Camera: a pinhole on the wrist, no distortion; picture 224 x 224 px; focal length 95.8 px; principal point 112.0 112.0 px. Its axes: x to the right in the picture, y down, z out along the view. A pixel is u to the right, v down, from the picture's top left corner.
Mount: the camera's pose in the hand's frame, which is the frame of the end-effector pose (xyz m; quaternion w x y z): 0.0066 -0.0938 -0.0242 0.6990 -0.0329 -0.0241 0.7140
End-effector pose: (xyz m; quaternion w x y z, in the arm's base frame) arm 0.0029 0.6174 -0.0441 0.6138 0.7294 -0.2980 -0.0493
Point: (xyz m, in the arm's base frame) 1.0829 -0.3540 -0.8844
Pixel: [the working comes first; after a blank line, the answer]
In the camera's frame: -1.0511 -1.1323 0.4924

outside the picture
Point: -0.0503 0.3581 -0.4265
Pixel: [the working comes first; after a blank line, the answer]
In the camera's frame: -0.2261 0.0095 0.3634

52.4 114.5
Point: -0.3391 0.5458 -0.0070
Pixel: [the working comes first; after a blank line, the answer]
In the camera's frame: 0.2629 0.2151 0.2486

213.3 194.9
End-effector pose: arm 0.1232 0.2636 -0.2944 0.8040 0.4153 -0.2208 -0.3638
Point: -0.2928 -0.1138 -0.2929
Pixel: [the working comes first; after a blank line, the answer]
In the camera's frame: -0.2262 -0.0527 0.4842

67.3 101.6
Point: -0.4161 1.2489 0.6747
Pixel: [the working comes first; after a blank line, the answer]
In the camera's frame: 1.0807 0.9959 0.5154

outside the picture
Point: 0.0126 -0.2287 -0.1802
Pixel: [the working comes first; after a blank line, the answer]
In the camera's frame: -0.0600 -0.3381 0.3835

97.0 27.6
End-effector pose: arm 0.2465 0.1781 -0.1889 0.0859 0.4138 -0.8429 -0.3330
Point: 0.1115 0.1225 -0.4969
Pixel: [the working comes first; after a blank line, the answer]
In the camera's frame: -0.0460 -0.1842 0.2743

95.9 47.7
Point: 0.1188 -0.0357 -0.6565
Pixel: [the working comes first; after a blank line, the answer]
In the camera's frame: -0.2238 -0.3189 0.3024

41.1 11.0
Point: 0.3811 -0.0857 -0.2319
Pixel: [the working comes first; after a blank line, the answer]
In the camera's frame: -0.1351 -0.0980 -0.1390

behind the camera
